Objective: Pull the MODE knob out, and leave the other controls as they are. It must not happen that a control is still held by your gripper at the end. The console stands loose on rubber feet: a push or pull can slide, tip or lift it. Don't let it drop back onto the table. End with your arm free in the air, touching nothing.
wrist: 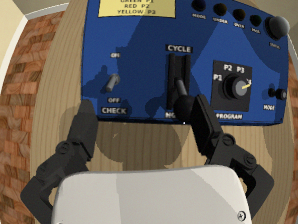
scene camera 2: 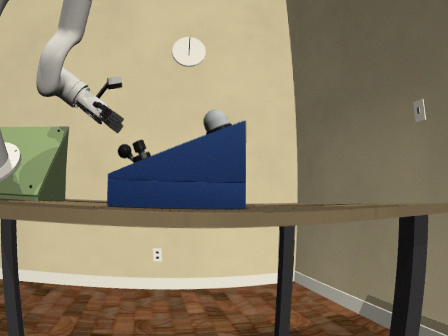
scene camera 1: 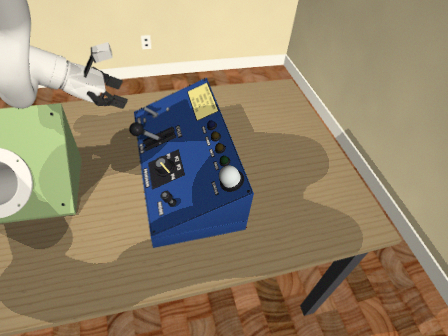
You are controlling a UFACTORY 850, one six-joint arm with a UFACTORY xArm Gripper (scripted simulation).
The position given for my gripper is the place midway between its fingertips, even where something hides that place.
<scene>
In view: my gripper (scene camera 1: 123,94) and a blue sloped console (scene camera 1: 212,195).
The blue sloped console is seen too in the wrist view (wrist: 135,49) and in scene camera 2 (scene camera 2: 209,172). My gripper also shows in the wrist view (wrist: 143,108) and in scene camera 2 (scene camera 2: 120,126).
</scene>
